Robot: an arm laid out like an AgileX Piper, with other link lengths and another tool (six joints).
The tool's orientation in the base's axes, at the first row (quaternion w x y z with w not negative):
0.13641, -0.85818, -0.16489, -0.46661
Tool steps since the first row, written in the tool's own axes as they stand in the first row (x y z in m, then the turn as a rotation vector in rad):
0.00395, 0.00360, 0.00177, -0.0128, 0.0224, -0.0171
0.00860, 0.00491, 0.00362, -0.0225, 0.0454, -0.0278
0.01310, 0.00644, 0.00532, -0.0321, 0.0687, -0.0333
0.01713, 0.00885, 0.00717, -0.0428, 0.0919, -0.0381
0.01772, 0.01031, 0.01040, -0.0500, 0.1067, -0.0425
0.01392, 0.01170, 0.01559, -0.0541, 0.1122, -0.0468
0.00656, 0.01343, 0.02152, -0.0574, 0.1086, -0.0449
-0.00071, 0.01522, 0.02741, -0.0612, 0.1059, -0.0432
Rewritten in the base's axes. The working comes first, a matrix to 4 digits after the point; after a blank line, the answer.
The tool's axes in the first row as the columns of a matrix, in the base's axes (used below as rounded here):
0.5102, 0.4103, 0.7559
0.1557, -0.9084, 0.3880
0.8459, -0.0803, -0.5273

0.00483, -0.00197, 0.00212, -0.0103, -0.0290, -0.0036
0.00914, -0.00172, 0.00497, -0.0139, -0.0555, -0.0080
0.01335, -0.00175, 0.00776, -0.0134, -0.0803, -0.0151
0.01779, -0.00259, 0.01000, -0.0129, -0.1049, -0.0235
0.02113, -0.00257, 0.00868, -0.0139, -0.1212, -0.0285
0.02369, -0.00241, 0.00261, -0.0169, -0.1285, -0.0301
0.02512, -0.00283, -0.00688, -0.0187, -0.1250, -0.0336
0.02660, -0.00330, -0.01628, -0.0204, -0.1225, -0.0375

